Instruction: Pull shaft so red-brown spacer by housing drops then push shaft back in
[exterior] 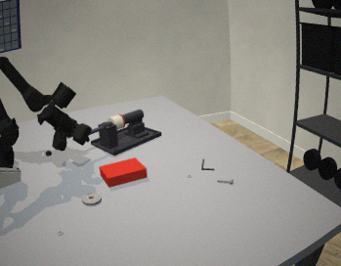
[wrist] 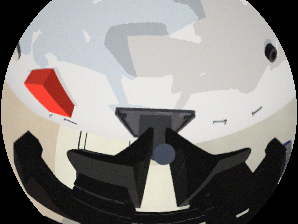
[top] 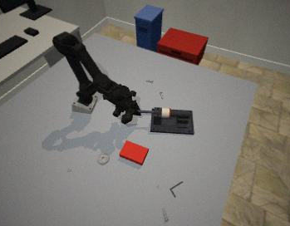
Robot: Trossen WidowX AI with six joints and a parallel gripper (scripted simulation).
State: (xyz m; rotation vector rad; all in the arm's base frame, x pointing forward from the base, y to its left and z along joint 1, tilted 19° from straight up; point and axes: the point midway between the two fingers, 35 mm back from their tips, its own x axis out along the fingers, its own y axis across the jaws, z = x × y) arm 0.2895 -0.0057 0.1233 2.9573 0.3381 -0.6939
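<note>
The shaft lies 90 mm ahead of my hand and 20 mm to the left of it. Also, from my hand: red-brown spacer: 170 mm ahead, 40 mm to the left; fixture: 190 mm ahead, 50 mm to the left, 30 mm below; cream spacer: 150 mm ahead, 40 mm to the left.
</note>
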